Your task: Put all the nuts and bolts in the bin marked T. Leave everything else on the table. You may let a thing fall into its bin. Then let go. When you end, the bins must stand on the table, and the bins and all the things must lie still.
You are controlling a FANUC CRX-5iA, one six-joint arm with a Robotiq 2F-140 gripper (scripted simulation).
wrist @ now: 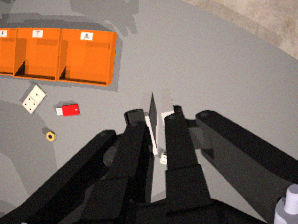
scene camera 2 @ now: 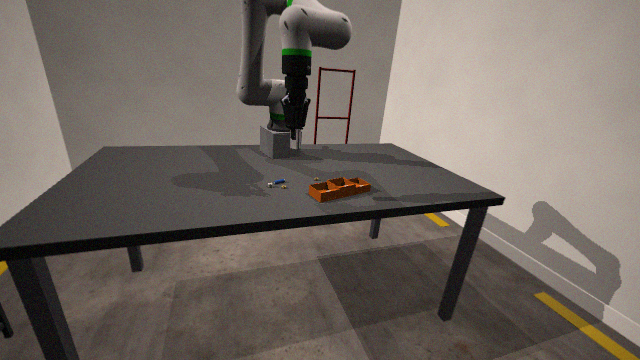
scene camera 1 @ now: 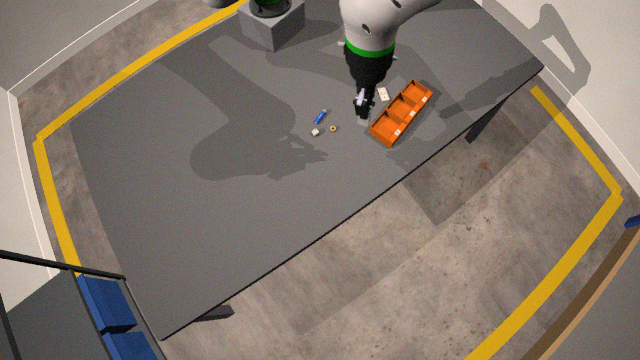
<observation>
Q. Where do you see an orange three-compartment bin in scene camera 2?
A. At 337,188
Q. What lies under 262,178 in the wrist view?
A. My gripper.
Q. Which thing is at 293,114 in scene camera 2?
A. My gripper.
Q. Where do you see an orange three-compartment bin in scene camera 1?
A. At 395,119
</observation>
